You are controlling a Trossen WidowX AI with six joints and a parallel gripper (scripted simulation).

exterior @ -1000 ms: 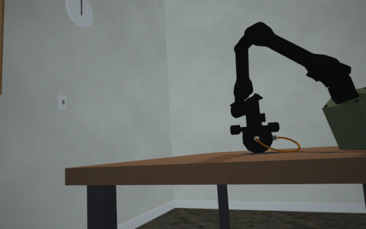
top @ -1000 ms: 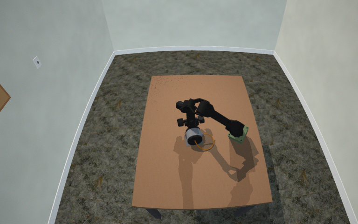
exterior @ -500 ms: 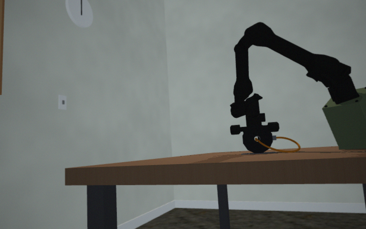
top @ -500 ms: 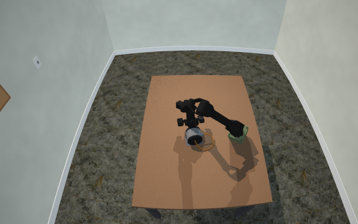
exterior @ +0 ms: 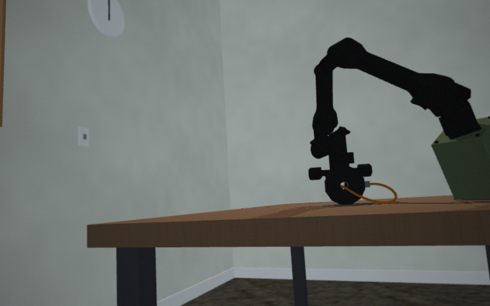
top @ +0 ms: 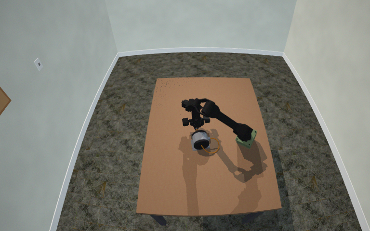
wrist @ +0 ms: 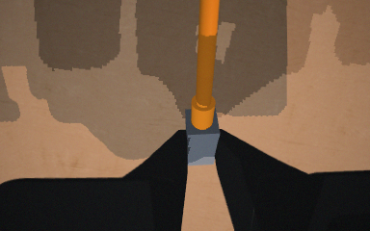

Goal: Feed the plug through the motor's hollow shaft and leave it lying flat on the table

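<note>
Now: hand 1 cm to the right of the plug and 3 cm above it. Also, from my hand: orange cable: 1 cm behind, 2 cm to the left, 2 cm below; grey stub: 10 cm behind, 10 cm to the left.
</note>
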